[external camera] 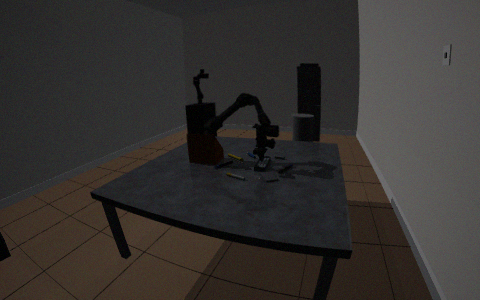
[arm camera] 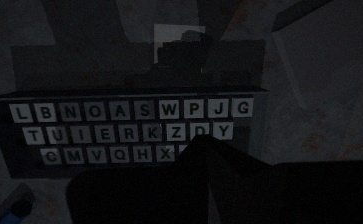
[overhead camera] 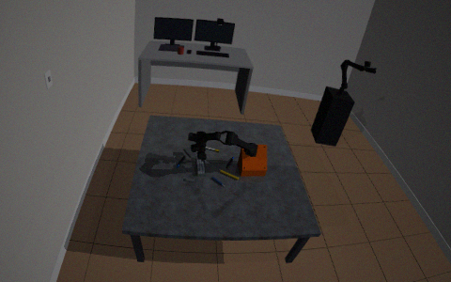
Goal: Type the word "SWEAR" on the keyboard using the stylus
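My gripper tip is now 18 cm past the blue stylus, 19 cm to the right of it and 4 cm above it. From my gripper tip the other things lie so: yellow pen 23 cm behind, 9 cm to the left, 3 cm below; yellow-and-white pen 9 cm behind, 18 cm to the right, 4 cm below.
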